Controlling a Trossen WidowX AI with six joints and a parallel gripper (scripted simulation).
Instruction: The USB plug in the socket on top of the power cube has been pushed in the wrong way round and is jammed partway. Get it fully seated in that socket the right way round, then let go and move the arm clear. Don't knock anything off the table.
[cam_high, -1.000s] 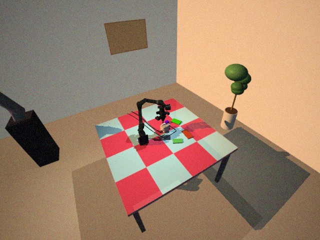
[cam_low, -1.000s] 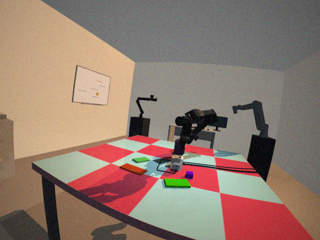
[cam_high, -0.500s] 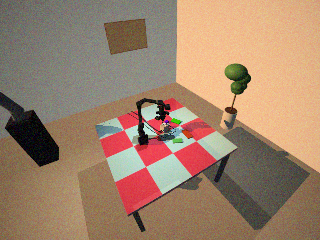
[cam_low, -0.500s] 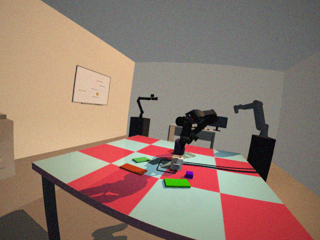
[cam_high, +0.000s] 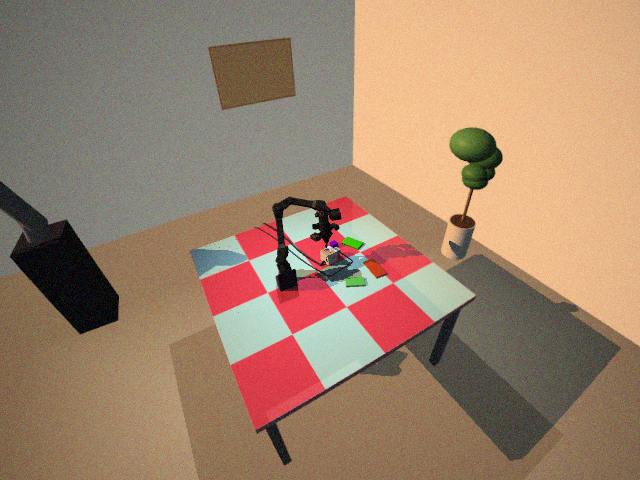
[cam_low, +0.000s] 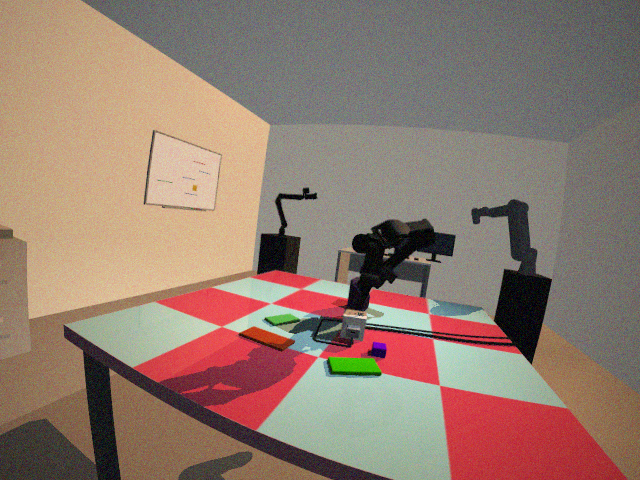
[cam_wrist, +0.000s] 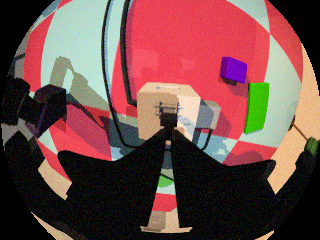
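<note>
Now: the dark USB plug 2 cm below my gripper tip. Also, from my gripper tip: orange slab 23 cm to the right, 21 cm ahead, 12 cm below; purple block 11 cm below, 10 cm ahead, 9 cm to the left; green slab 22 cm ahead, 12 cm below, 5 cm to the left.
</note>
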